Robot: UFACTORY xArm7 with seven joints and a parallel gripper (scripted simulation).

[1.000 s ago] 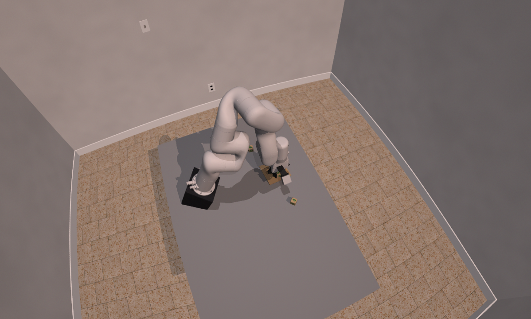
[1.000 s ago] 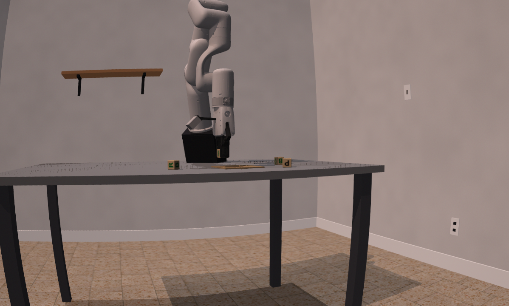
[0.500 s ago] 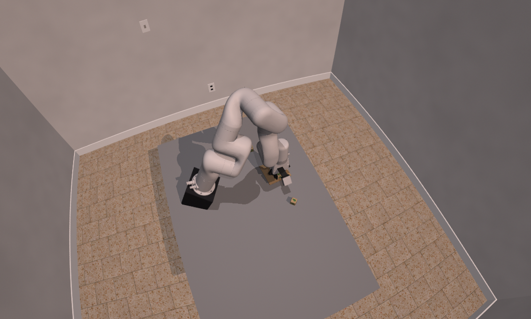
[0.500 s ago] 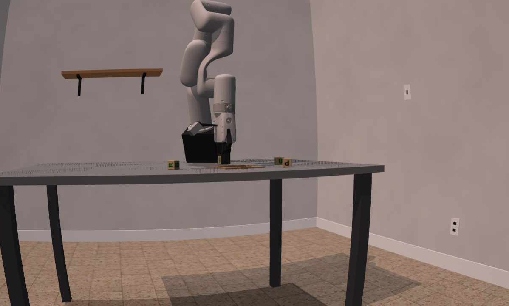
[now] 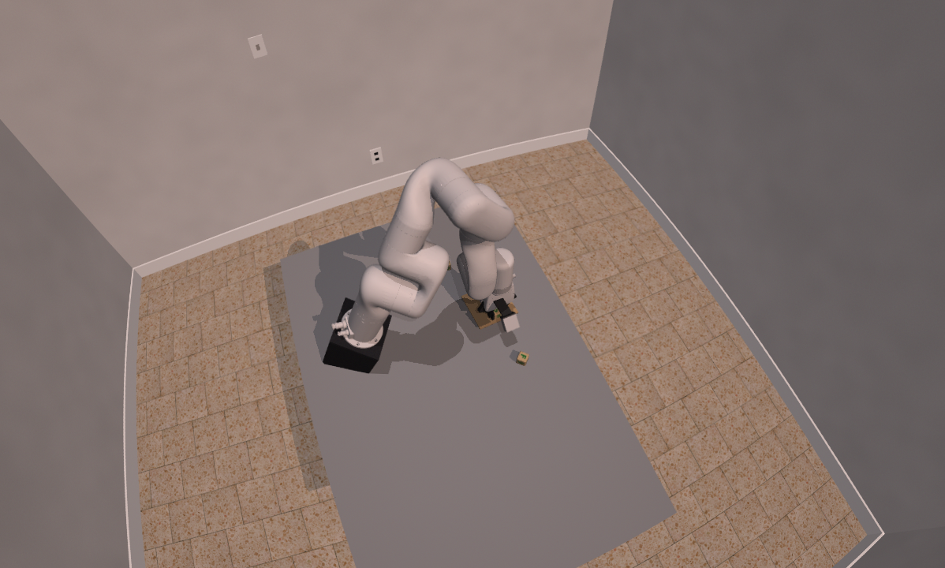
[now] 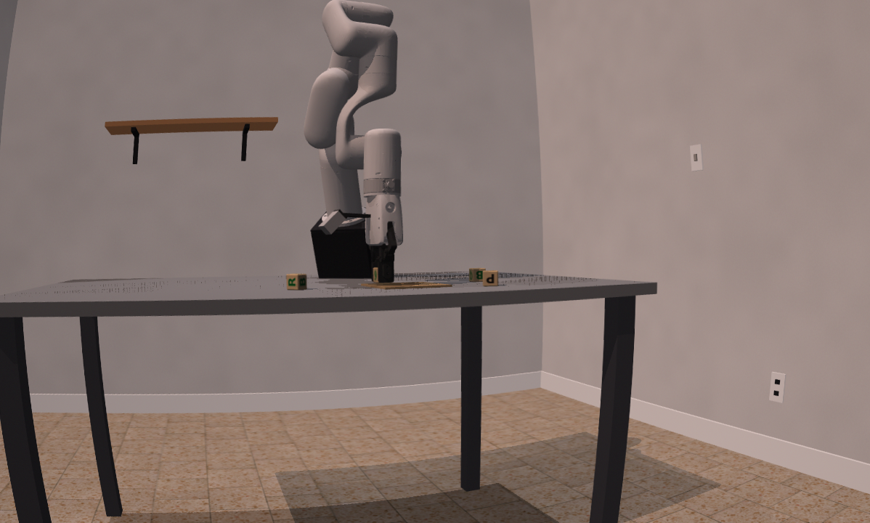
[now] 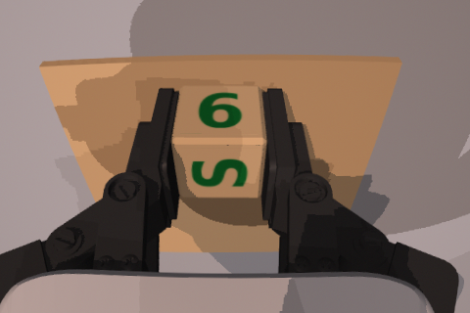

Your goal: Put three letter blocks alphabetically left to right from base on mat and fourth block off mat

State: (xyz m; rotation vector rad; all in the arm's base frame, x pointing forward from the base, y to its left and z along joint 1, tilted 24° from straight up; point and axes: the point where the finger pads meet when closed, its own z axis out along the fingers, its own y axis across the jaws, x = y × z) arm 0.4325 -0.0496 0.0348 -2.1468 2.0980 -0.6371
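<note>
Now: hand 50 mm to the right of the mat and 30 mm above it. The rest, counted from my hand: wooden block: 190 mm to the left, 90 mm ahead, 20 mm below.
</note>
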